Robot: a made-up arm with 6 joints.
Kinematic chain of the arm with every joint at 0, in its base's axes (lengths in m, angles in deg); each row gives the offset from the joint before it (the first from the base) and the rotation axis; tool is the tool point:
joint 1: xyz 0 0 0.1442 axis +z
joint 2: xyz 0 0 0 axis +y
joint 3: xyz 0 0 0.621 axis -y
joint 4: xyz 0 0 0 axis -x
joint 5: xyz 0.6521 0 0 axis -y
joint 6: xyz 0 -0.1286 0 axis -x
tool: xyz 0 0 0
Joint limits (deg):
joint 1: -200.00..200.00
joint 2: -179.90..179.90
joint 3: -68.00..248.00
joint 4: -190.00..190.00
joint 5: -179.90..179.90
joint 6: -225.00..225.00
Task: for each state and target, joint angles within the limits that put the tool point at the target. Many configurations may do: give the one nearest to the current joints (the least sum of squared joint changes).
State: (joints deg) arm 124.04 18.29 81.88 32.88 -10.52 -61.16
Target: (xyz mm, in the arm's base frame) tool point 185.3 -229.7 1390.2
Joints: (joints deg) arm 109.13 -9.67 88.55 39.09 -10.52 -61.16
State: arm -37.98 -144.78 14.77 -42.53 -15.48 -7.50
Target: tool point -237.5 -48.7 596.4
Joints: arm -11.02 -97.03 -35.91 -43.56 -15.48 -7.50
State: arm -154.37 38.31 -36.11 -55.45 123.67 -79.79
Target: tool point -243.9 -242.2 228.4
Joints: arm -126.61 -4.77 -48.31 -66.47 123.67 -79.79
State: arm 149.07 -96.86 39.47 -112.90 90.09 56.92
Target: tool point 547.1 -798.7 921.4
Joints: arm 127.83 -66.57 70.23 -116.67 90.09 56.92
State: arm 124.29 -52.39 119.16 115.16 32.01 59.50
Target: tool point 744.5 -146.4 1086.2
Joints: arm 171.82 -18.37 118.88 107.65 32.01 59.50
